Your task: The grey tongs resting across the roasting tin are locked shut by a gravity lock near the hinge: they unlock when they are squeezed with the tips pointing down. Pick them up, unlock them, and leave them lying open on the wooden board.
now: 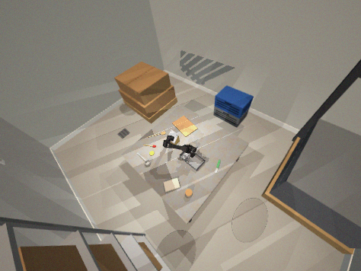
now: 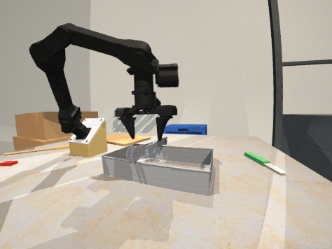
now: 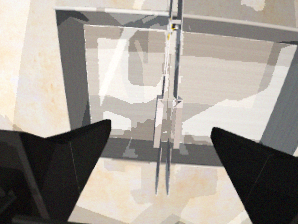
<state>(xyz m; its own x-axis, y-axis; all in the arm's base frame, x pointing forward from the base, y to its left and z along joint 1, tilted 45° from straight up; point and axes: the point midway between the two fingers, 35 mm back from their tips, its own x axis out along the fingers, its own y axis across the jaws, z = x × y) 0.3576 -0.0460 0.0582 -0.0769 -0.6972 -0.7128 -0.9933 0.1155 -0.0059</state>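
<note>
My gripper tip is 7 cm above the grey roasting tin, 4 cm short of it and 1 cm to the right of it. The rest, counted from my gripper tip: green-handled tool (37 cm ahead, 10 cm to the left, 9 cm below); pale board (42 cm to the right, 8 cm below, 5 cm ahead); wooden board (41 cm to the left, 40 cm behind, 9 cm below).
</note>
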